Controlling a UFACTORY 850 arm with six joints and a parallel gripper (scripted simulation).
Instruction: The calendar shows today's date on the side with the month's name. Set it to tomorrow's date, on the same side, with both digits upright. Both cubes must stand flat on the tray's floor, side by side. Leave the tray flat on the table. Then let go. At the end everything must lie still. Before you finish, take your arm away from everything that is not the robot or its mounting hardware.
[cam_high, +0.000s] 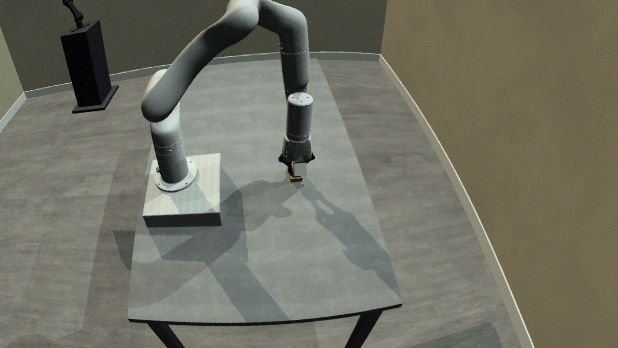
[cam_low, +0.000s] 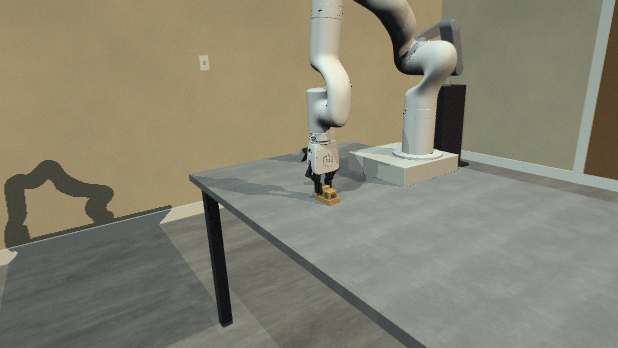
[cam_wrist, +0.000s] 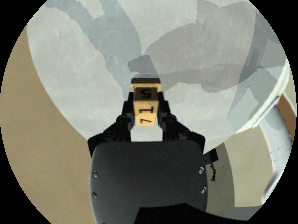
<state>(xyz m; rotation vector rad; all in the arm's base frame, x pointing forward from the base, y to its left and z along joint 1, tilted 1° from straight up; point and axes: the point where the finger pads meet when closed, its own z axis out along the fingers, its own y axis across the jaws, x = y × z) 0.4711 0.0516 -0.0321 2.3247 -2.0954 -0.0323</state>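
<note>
The small wooden calendar tray is 20 mm to the left of my hand and 40 mm below it.
</note>
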